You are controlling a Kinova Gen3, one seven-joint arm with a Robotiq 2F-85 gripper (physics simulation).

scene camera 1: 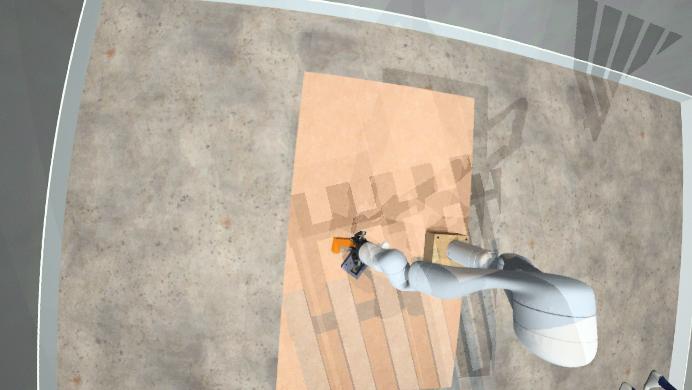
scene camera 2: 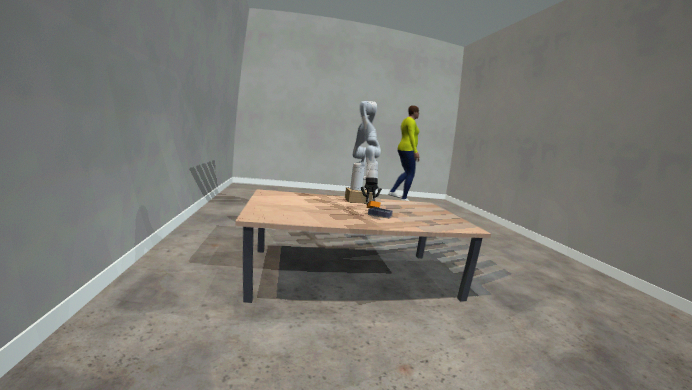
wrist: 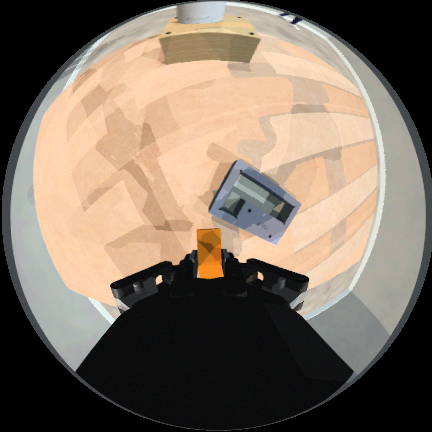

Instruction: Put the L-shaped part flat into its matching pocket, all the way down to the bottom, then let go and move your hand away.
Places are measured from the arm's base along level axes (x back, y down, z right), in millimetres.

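Pixels of known places: gripper, fingertip midpoint: (scene camera 1: 351, 243) (wrist: 209, 255); arm's base at its link origin: (scene camera 1: 455, 250) (scene camera 2: 355, 189).
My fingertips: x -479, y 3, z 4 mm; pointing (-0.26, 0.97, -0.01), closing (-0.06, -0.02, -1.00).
Note:
Ahead of a thing's pixels: the offset from my fingertips to its top centre. "spot": to the spot under its first point. Level surfaces: height alone.
The orange L-shaped part {dx -22, dy -32, dz -13 mm} (scene camera 1: 341, 243) (scene camera 2: 374, 204) (wrist: 209, 242) is held between the fingers of my gripper (scene camera 1: 359, 240) (scene camera 2: 371, 199) (wrist: 209, 255), which is shut on one arm of it. The part hangs above the table; in the wrist view one arm points up the picture, and its other arm is hidden there. The blue-grey block {dx +47, dy +44, dz -87 mm} (scene camera 1: 350, 266) (scene camera 2: 380, 213) (wrist: 248, 225) with the L-shaped pocket {spot: dx +60, dy +76, dz -100 mm} (wrist: 260, 196) lies on the table, turned at an angle. In the wrist view it is up and to the right of the part. The part is outside the pocket.
The wooden table {dy +81 mm} (scene camera 1: 385, 115) (scene camera 2: 295, 215) (wrist: 200, 90) carries the block. A wooden base box (scene camera 1: 436, 250) (scene camera 2: 355, 195) (wrist: 210, 48) stands under the arm's foot at the table's far side. A person (scene camera 2: 409, 135) in a yellow top is behind the table. Striped shadows cross the table top.

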